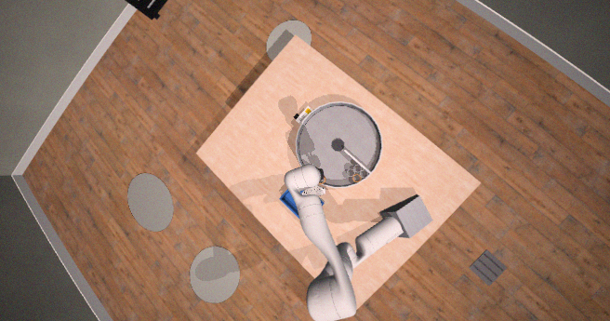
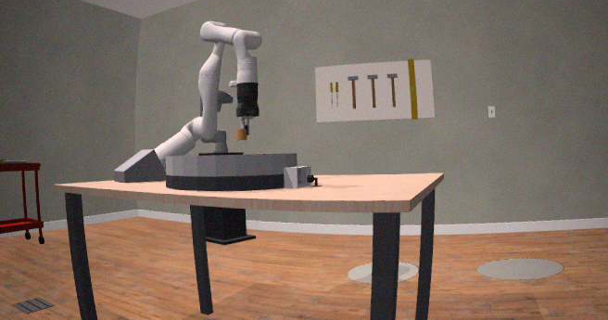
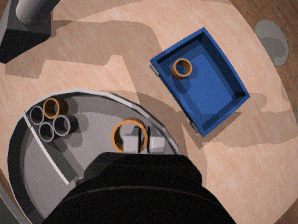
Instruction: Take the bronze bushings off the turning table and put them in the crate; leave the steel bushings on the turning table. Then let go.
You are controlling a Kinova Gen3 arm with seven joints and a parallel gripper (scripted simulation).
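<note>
The blue crate lies 40 mm behind my hand, 150 mm to the left of it and 160 mm below it. Round my hand: grey turning table 90 mm ahead, 170 mm to the right, 130 mm below.
</note>
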